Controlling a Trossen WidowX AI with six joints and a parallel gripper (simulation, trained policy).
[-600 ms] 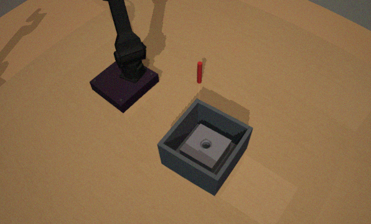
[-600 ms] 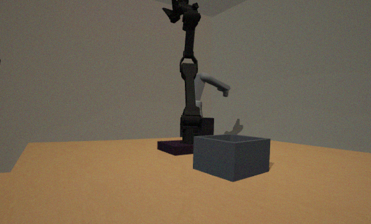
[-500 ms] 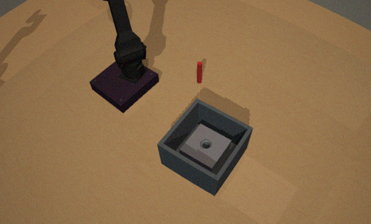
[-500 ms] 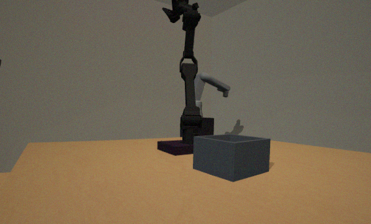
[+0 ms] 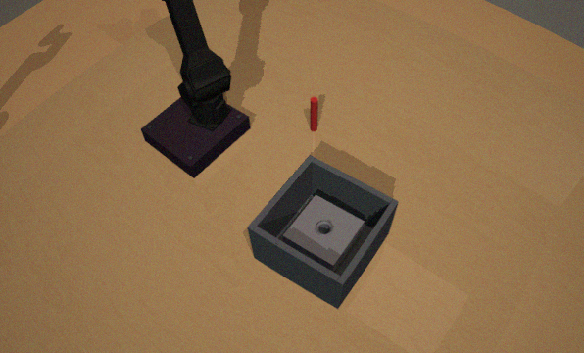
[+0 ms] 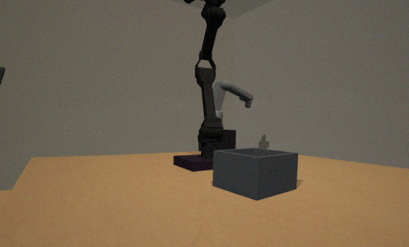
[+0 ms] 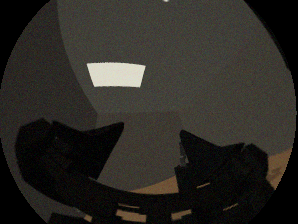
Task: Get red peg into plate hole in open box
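Right now my gripper tip is 260 mm short of the red peg, 190 mm to the right of it and 750 mm above it. Round my gripper tip: light grey plate: 380 mm ahead, 30 mm to the right, 750 mm below; then grey box: 380 mm ahead, 30 mm to the right, 760 mm below.
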